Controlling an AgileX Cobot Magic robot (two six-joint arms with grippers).
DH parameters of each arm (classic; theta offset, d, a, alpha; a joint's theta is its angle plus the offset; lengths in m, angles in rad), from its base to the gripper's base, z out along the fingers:
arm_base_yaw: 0 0.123 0 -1.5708
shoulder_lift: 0.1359 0 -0.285 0
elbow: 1.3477 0 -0.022 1.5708
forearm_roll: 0 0.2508 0 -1.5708
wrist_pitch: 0 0 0.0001 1.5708
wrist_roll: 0 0.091 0 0
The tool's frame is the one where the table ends.
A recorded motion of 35 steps. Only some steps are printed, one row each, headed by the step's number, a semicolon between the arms.
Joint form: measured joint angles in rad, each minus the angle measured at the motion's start. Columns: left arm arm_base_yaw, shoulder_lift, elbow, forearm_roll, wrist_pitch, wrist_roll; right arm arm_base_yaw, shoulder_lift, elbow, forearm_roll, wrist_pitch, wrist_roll.
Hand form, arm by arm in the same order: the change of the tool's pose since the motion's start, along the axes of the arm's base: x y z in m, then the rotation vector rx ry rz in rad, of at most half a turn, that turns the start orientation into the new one. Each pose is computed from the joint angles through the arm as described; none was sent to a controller.
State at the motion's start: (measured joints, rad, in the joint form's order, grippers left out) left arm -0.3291 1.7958 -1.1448 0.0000 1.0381 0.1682; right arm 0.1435 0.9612 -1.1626 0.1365 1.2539 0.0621
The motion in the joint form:
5: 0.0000 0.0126 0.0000 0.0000 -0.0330 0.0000; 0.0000 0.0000 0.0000 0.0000 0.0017 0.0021
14: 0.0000 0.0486 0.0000 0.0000 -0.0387 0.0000; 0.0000 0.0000 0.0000 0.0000 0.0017 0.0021
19: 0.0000 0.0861 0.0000 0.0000 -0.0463 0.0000; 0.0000 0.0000 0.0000 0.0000 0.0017 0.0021
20: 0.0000 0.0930 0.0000 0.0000 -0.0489 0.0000; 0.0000 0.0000 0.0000 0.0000 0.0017 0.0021
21: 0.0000 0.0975 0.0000 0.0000 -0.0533 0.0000; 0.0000 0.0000 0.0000 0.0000 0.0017 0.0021
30: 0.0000 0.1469 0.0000 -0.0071 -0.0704 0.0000; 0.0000 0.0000 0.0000 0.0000 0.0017 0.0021
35: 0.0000 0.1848 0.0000 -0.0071 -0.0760 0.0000; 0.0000 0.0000 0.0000 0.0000 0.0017 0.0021
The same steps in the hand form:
5: 0.0035 -0.0012 -0.0041 -0.0066 -0.0193 0.0000; -0.0001 0.0000 -0.0001 0.0008 0.0021 -0.0015
14: 0.0057 -0.0020 -0.0159 0.0032 0.0094 0.0000; -0.0001 0.0000 -0.0001 0.0008 0.0021 -0.0015
19: 0.0077 -0.0026 -0.0283 0.0129 0.0377 0.0000; -0.0001 0.0000 -0.0001 0.0008 0.0021 -0.0015
20: 0.0082 -0.0028 -0.0306 0.0143 0.0417 0.0000; -0.0001 0.0000 -0.0001 0.0008 0.0021 -0.0015
21: 0.0087 -0.0030 -0.0321 0.0143 0.0418 0.0000; -0.0001 0.0000 -0.0001 0.0008 0.0021 -0.0015
30: 0.0109 -0.0043 -0.0486 0.0195 0.0742 0.0044; -0.0001 0.0000 -0.0001 0.0008 0.0021 -0.0015
35: 0.0116 -0.0045 -0.0613 0.0300 0.1047 0.0045; -0.0001 0.0000 -0.0001 0.0008 0.0021 -0.0015

